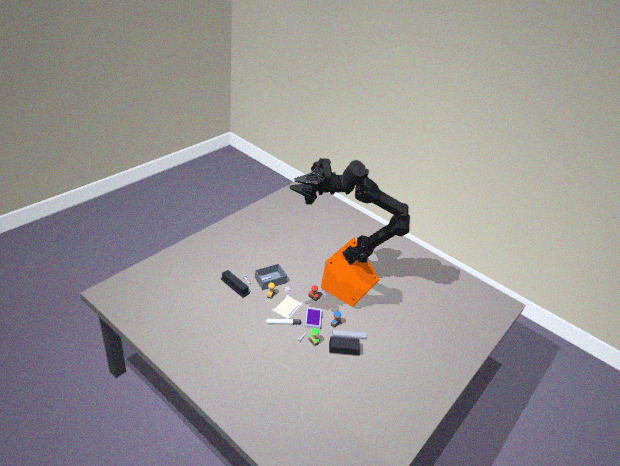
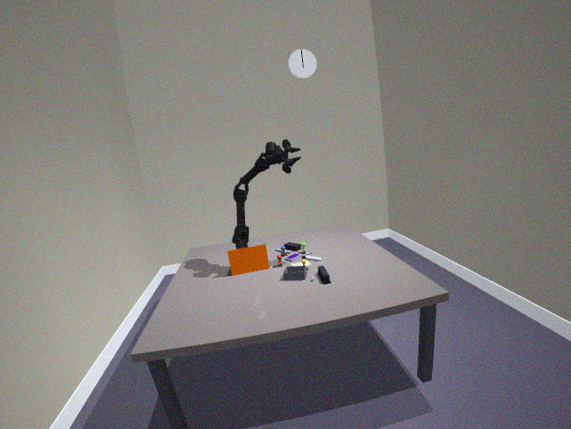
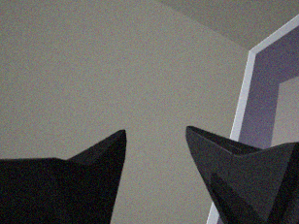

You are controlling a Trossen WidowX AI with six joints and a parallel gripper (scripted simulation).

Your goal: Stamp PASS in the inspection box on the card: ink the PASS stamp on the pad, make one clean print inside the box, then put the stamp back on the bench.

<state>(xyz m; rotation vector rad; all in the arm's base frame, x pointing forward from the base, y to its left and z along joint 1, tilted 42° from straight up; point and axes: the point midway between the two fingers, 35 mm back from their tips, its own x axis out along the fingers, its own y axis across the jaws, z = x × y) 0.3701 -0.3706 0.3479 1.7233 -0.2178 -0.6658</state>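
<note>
My gripper tip is 610 mm above the green-knobbed PASS stamp, 180 mm to the right of it and 10 mm past it. From my gripper tip the other things lie so: cream card (630 mm below, 70 mm behind); yellow-knobbed stamp (610 mm below, 100 mm to the right, 80 mm behind); white marker (620 mm below, 50 mm to the left, 10 mm behind).
</note>
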